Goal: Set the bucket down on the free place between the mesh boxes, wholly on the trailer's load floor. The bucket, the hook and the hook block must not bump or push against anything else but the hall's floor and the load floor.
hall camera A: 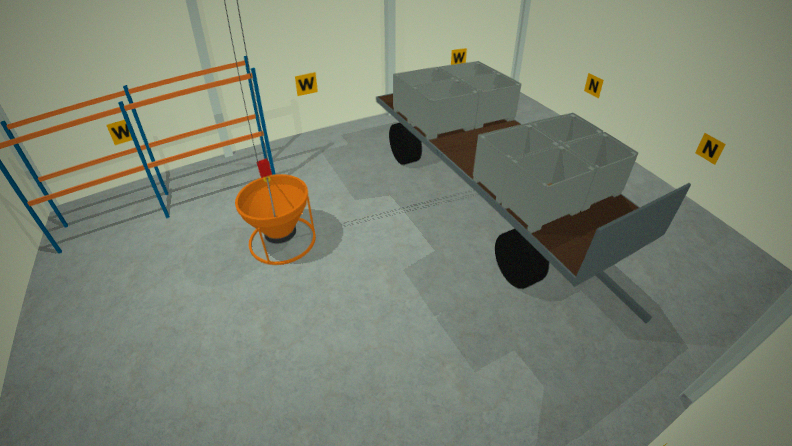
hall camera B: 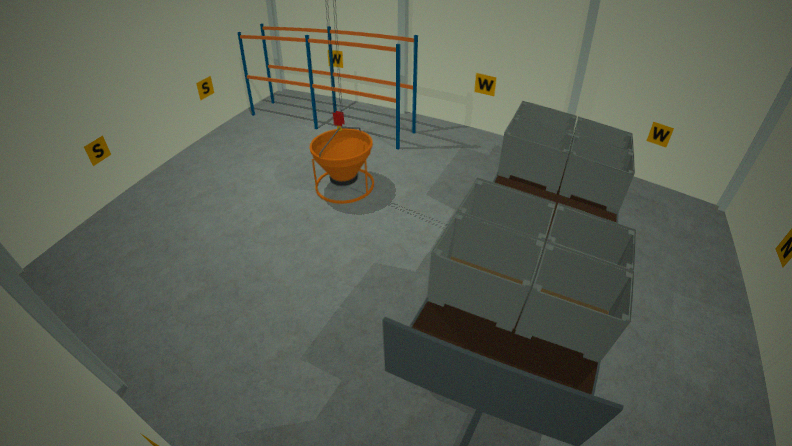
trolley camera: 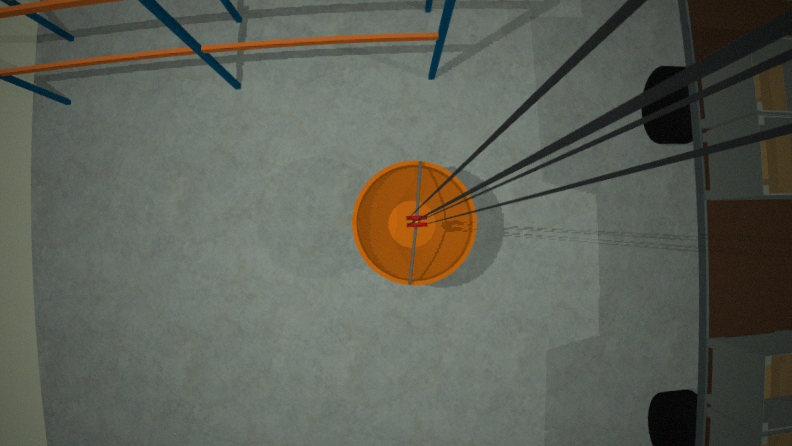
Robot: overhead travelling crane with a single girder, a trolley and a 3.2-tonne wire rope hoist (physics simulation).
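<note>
The orange bucket [hall camera A: 279, 224] [hall camera B: 343, 160] [trolley camera: 382, 243] is upright, with its foot ring on or close above the hall floor; I cannot tell which. My hook [hall camera A: 267, 178] [hall camera B: 339, 128] [trolley camera: 416, 221] holds the bucket's raised grey bail, under the red hook block [hall camera A: 264, 168] [hall camera B: 338, 118]. The mesh boxes stand in two groups on the trailer [hall camera A: 637, 235] [hall camera B: 487, 382]: a far group [hall camera A: 443, 105] [hall camera B: 537, 155] and a group near the headboard [hall camera A: 515, 177] [hall camera B: 482, 260]. Between them shows the brown load floor [hall camera A: 457, 149] [hall camera B: 587, 206] [trolley camera: 748, 265].
A blue and orange rack [hall camera A: 145, 160] [hall camera B: 397, 96] [trolley camera: 218, 69] stands behind the bucket along the W wall. The trailer's grey side edge [trolley camera: 702, 277] and black wheels [hall camera A: 520, 259] [trolley camera: 665, 130] face the bucket. The drawbar [hall camera A: 626, 299] sticks out past the headboard.
</note>
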